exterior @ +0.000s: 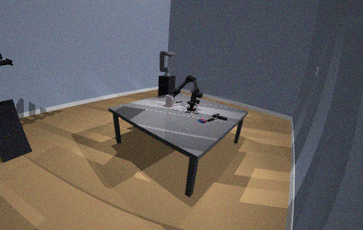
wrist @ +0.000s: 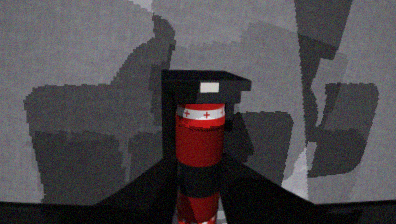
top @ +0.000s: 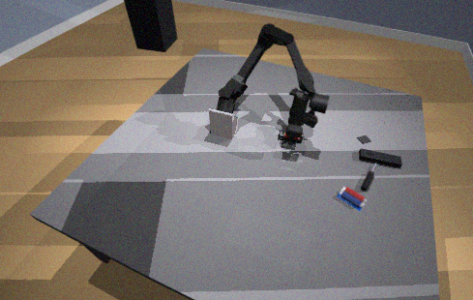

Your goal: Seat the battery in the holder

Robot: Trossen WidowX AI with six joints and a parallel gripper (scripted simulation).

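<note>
My gripper tip is 10 mm below the battery. Also, from my gripper tip: small dark square 310 mm ahead, 80 mm to the left, 10 mm below; then long black block 370 mm ahead, 20 mm to the right; then black-handled tool 320 mm ahead, 120 mm to the right.
</note>
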